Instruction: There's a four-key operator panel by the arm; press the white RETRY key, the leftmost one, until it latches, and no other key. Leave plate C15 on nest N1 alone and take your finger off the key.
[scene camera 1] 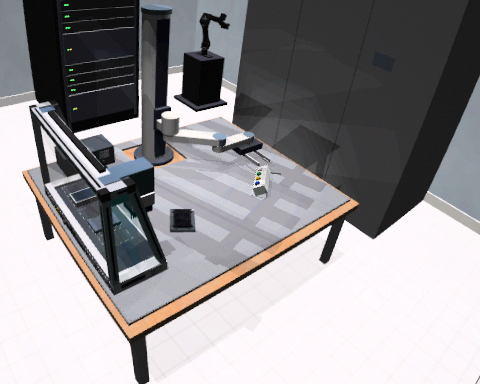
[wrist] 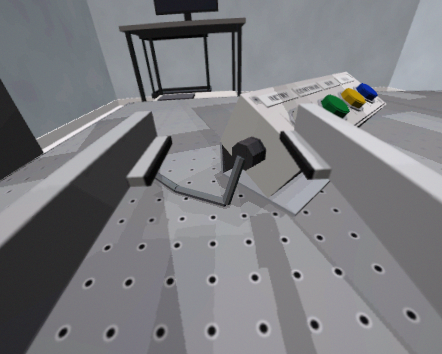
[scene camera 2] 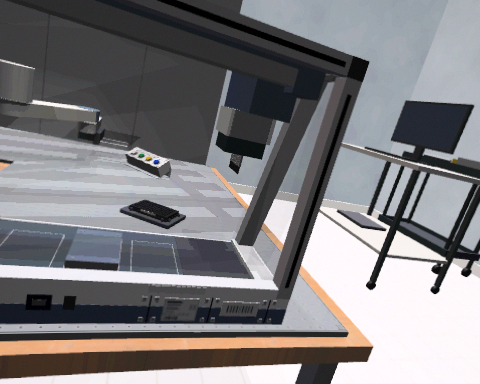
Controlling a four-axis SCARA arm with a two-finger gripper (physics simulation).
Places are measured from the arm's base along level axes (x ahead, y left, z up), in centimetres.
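Pixels of known places: gripper, fingertip midpoint: [scene camera 1: 264, 162] [wrist: 225, 124] [scene camera 2: 127, 146]; arm's base, link origin: [scene camera 1: 153, 155].
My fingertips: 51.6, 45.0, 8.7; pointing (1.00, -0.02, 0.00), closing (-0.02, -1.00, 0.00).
For each thing: its middle in the pictures, then the offset to it from my fingertips, as dx, dy, dz. "pt": a spot on its surface instead.
- operator panel, body centre: [wrist: 316, 120] [scene camera 2: 148, 162] [scene camera 1: 261, 180] +9.7, -10.8, -3.3
- white RETRY key, body centre: [scene camera 2: 134, 152] +3.2, -6.5, -1.1
- dark nest, body centre: [scene camera 2: 154, 212] [scene camera 1: 182, 219] +10.7, -66.4, -6.3
- black plug, surface spot: [wrist: 249, 152] pt +1.0, -1.7, -2.5
- grey cable, surface spot: [wrist: 200, 196] pt +1.7, +2.3, -6.9
The operator panel [scene camera 1: 260, 190] [scene camera 2: 145, 164] [wrist: 255, 142] is a pale wedge box with green, yellow and blue keys on its sloping top. The white RETRY key [scene camera 2: 134, 153] is at the end nearest the arm; in the wrist view the right finger largely hides it, and whether it is latched cannot be told. My gripper [scene camera 1: 264, 162] [scene camera 2: 129, 144] [wrist: 225, 124] is open and empty, its fingers apart beside the RETRY end of the panel. No contact with the key shows. A black plate [scene camera 1: 182, 218] [scene camera 2: 153, 210] sits on a dark nest [scene camera 1: 182, 230]; its marking is unreadable.
A black plug [wrist: 249, 152] with a grey cable [wrist: 200, 196] comes out of the panel's near end, between the fingers in the wrist view. A gantry machine [scene camera 1: 107, 220] [scene camera 2: 320, 185] stands on the table's left side. A dark cabinet [scene camera 1: 320, 75] rises behind the table.
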